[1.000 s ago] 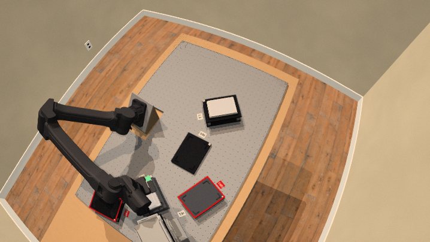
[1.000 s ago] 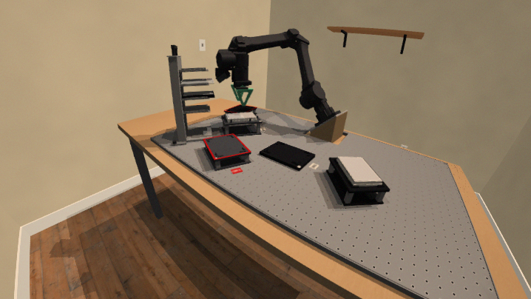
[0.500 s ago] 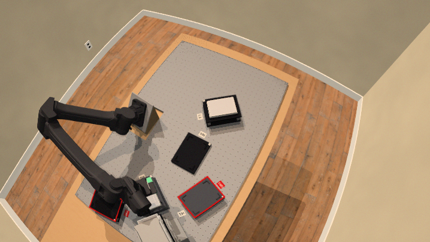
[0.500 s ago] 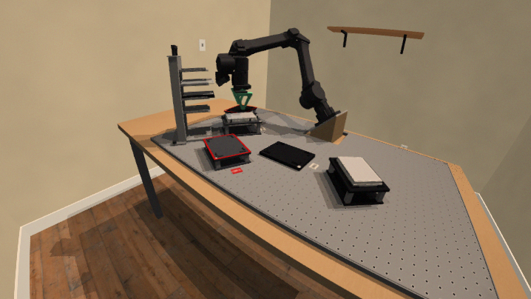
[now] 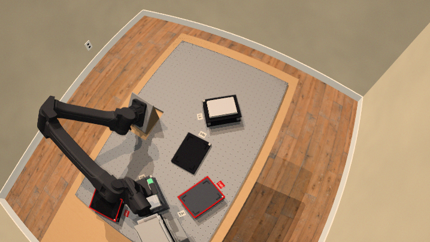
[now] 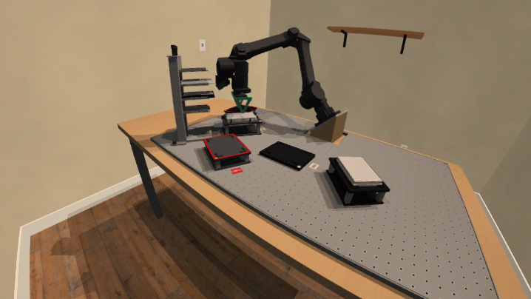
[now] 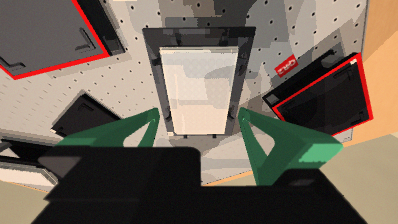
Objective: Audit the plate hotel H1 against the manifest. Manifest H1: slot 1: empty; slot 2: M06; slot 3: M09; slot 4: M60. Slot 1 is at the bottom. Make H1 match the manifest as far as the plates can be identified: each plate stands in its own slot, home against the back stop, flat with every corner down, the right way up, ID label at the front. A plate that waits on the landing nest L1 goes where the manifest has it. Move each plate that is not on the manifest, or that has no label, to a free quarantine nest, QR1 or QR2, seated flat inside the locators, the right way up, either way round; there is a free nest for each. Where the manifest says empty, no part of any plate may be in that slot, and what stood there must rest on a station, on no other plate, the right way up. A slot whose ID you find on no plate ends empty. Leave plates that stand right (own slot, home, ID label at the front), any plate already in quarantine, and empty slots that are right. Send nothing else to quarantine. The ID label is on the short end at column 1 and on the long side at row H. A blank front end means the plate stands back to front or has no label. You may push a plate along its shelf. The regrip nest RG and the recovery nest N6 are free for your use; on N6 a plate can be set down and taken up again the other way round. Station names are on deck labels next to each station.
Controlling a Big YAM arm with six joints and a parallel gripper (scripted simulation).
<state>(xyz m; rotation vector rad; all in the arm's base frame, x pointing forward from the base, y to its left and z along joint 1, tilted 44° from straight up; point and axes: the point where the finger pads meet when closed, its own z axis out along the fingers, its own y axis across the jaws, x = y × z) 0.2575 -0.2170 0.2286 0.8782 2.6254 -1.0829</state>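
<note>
The grey regrip nest lies 50 mm below my hand. The rest, counted from my hand: H1 deck label (160 mm ahead, 110 mm below, 10 mm to the left); then dark plate (140 mm ahead, 100 mm to the right, 70 mm above); then red-edged quarantine nest (170 mm behind, 160 mm to the right, 70 mm below).
</note>
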